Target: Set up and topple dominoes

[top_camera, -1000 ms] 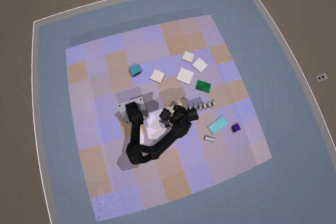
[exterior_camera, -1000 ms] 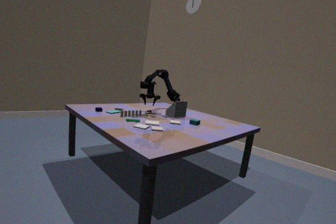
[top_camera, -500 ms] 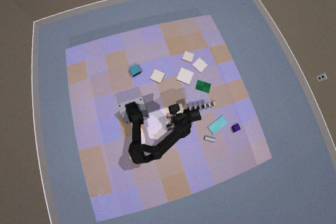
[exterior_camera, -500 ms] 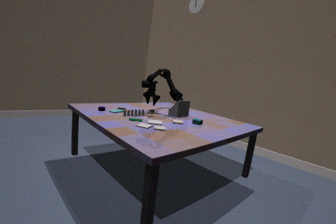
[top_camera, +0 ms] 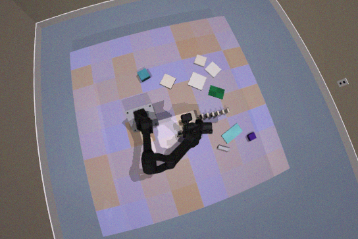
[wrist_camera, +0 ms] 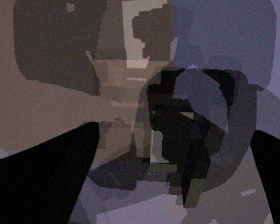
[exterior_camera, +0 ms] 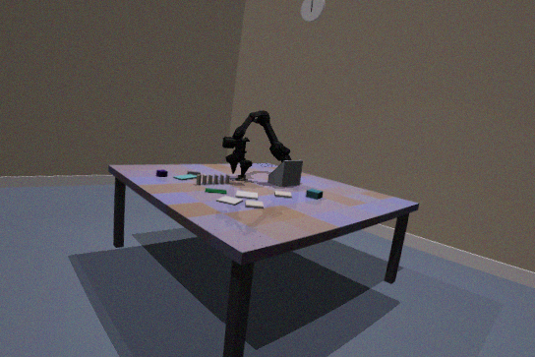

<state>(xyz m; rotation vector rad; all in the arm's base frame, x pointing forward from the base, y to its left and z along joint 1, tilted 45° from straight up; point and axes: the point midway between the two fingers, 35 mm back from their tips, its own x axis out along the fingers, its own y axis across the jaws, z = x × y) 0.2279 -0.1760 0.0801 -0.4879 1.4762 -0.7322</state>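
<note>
Now: the teal plate 27 cm ahead of my gripper tip, 13 cm to the right of it and 2 cm below it. From my gripper tip the other things lie so: green plate 29 cm ahead, 17 cm to the left, 3 cm below; teal block 14 cm behind, 45 cm to the left, 1 cm below; purple cube 38 cm ahead, 20 cm to the right, 1 cm below.
</note>
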